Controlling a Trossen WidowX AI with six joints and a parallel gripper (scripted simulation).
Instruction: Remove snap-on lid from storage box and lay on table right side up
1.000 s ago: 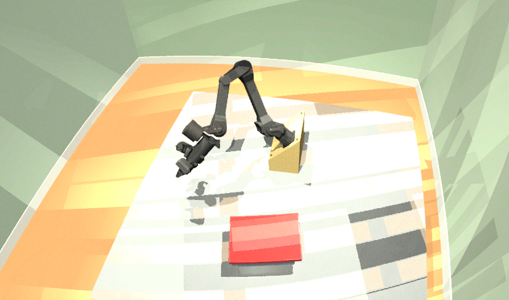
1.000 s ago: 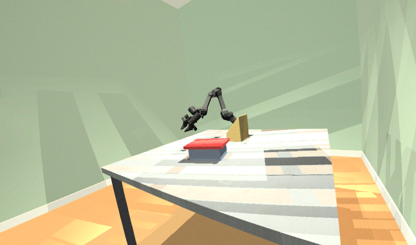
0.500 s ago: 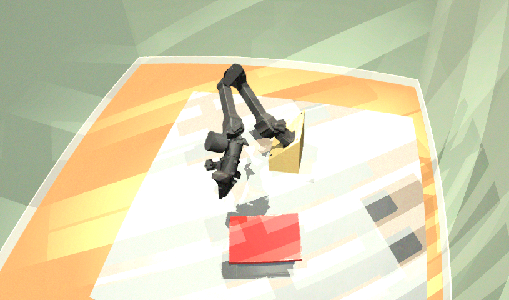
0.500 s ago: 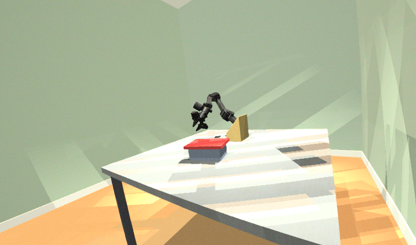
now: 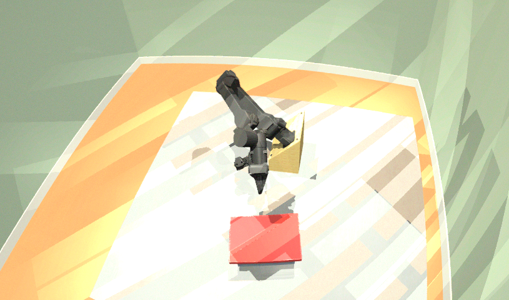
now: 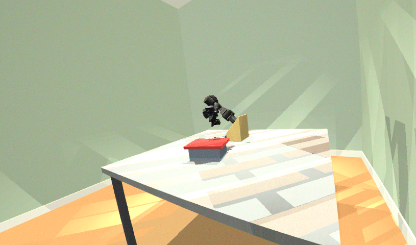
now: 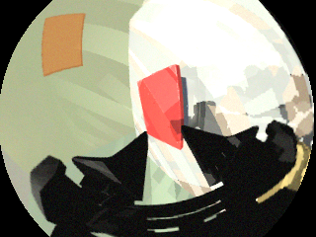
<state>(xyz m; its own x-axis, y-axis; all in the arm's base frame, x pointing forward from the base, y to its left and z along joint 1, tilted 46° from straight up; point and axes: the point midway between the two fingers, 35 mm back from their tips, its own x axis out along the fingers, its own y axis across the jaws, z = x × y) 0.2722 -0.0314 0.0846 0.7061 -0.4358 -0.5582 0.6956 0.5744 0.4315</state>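
My gripper tip is 12 cm short of the red lid, 10 cm above it and 3 cm to the right of it. Round my gripper tip: storage box 15 cm below, 12 cm ahead, 3 cm to the left.
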